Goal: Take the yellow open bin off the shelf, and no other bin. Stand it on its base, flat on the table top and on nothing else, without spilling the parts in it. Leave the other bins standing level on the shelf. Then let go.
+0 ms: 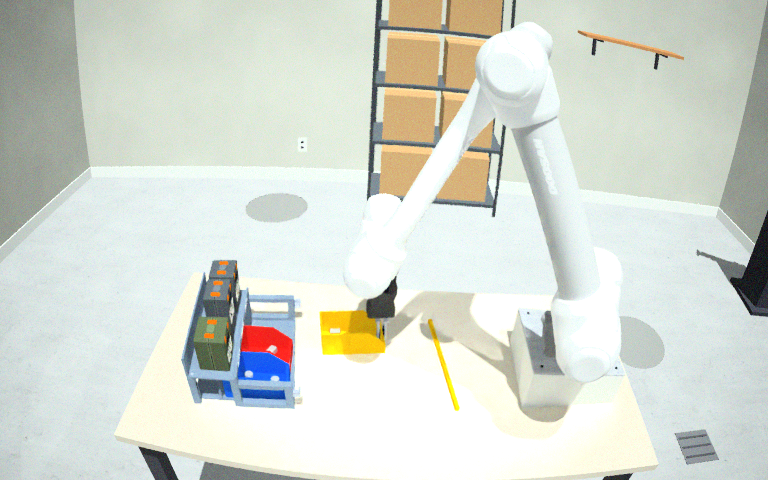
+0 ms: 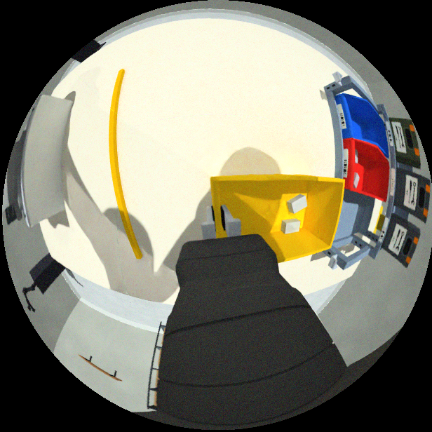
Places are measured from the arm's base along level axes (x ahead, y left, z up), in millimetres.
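Pixels of known places: gripper, fingertip midpoint: (image 1: 381, 336).
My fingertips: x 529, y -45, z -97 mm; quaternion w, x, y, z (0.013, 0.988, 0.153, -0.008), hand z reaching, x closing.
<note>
Ahead of a thing's pixels: the offset from my fingertips to its top centre. "spot": to the spot under its first point. Level surfaces: height alone.
The yellow open bin {78 mm ahead, 21 mm left, 54 mm up} (image 1: 345, 344) (image 2: 250, 200) is off the shelf {spot: 237 mm ahead, 336 mm left, 5 mm down} (image 1: 263, 402) (image 2: 334, 115), looks upright and level, and is at or just above the table top {21 mm down} (image 1: 351, 424) (image 2: 225, 75); whether its base touches cannot be told. Two pale parts (image 2: 297, 203) (image 2: 290, 226) lie inside it. My gripper (image 1: 380, 331) (image 2: 216, 212) is shut on the bin's end wall, on the side away from the shelf. The red bin {301 mm ahead, 168 mm left, 60 mm up} (image 1: 263, 337) (image 2: 372, 175) and blue bin {275 mm ahead, 272 mm left, 60 mm up} (image 1: 260, 367) (image 2: 365, 120) stand side by side on the shelf.
A green case {368 mm ahead, 299 mm left, 177 mm up} (image 1: 212, 348) (image 2: 407, 142) and two dark grey cases {396 mm ahead, 183 mm left, 213 mm up} (image 1: 219, 297) (image 1: 223, 271) stand on the shelf's rear upper level. A thin yellow strip {180 mm back, 57 mm left, 10 mm down} (image 1: 443, 365) (image 2: 114, 145) lies between the bin and the robot's base block (image 1: 543, 387).
</note>
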